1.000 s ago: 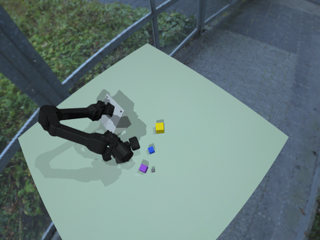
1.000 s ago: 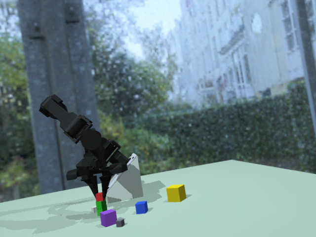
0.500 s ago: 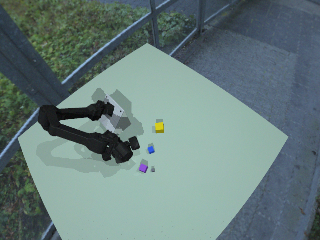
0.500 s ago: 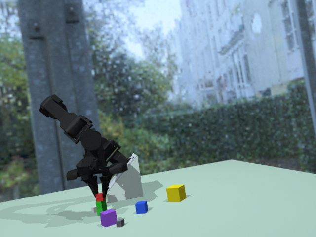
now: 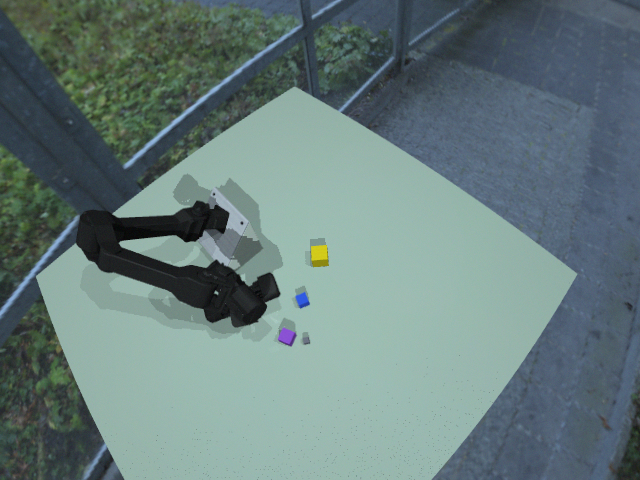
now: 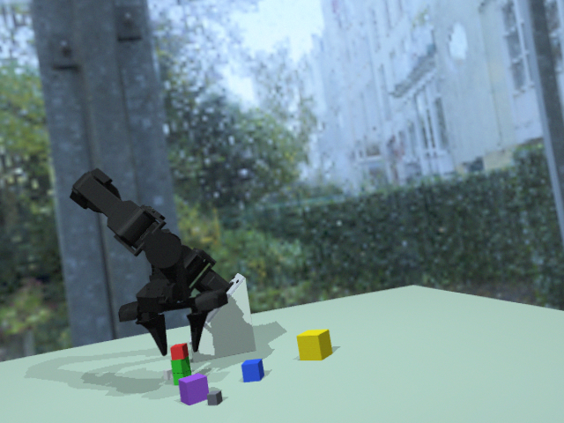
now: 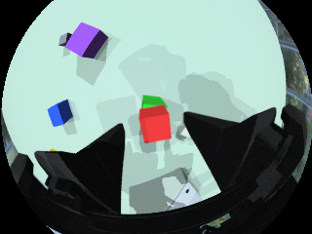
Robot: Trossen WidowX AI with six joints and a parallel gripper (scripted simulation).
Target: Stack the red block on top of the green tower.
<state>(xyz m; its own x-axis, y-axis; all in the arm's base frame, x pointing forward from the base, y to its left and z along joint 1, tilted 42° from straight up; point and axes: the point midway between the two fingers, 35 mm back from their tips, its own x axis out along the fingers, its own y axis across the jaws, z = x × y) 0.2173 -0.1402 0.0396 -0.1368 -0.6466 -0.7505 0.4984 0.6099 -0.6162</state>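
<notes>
Now: gripper tip right at the red block. Also, from my gripper tip: blue cube (90 mm ahead, 110 mm to the left, 40 mm below); then purple cube (120 mm ahead, 30 mm below); then white cube (60 mm behind, 20 mm to the right, 40 mm below).
</notes>
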